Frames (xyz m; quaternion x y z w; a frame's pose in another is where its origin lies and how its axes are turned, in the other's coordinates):
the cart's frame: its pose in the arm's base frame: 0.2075 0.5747 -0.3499 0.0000 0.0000 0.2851 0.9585
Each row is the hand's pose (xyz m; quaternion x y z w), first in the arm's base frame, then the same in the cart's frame.
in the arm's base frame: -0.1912 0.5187 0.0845 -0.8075 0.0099 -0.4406 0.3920
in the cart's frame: -0.3645 0.1710 0.4344 -0.7712 0.2397 -0.5341 0.2501
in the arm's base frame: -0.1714 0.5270 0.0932 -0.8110 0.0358 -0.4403 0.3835
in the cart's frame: -0.3434 0.1671 0.4431 -0.7672 0.2655 -0.5314 0.2421
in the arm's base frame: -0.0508 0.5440 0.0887 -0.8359 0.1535 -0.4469 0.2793
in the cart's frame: -0.2331 0.1155 0.4386 -0.7574 0.3854 -0.5080 0.1403
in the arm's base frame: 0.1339 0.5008 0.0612 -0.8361 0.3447 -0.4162 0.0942
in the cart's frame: -0.1020 -0.0217 0.4111 0.7031 -0.5688 0.4258 0.0284
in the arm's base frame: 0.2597 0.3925 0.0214 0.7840 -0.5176 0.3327 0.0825
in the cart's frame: -0.0559 -0.1811 0.3713 0.6039 -0.7196 0.2954 0.1739
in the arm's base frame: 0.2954 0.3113 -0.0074 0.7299 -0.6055 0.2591 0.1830
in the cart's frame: -0.0703 -0.2686 0.3425 0.5270 -0.7885 0.1962 0.2493
